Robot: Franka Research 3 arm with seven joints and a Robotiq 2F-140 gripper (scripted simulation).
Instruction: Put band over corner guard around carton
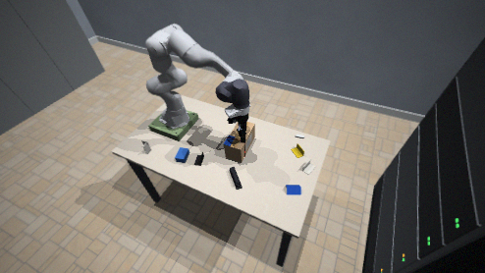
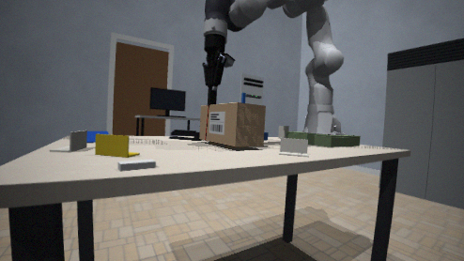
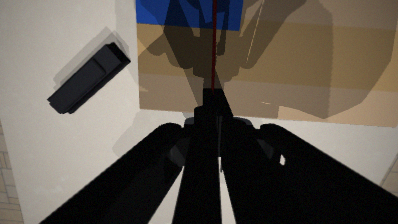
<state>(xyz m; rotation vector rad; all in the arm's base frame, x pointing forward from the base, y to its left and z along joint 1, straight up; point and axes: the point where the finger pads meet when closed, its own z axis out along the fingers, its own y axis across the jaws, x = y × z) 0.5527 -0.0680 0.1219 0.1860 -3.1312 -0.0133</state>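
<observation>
Right now my hand is 50 mm past the brown carton, 50 mm to the right of it and 100 mm above it. Also, from my hand: yellow angle piece (310 mm ahead, 170 mm to the left, 160 mm below); then white corner guard (400 mm ahead, 80 mm to the left, 160 mm below).
</observation>
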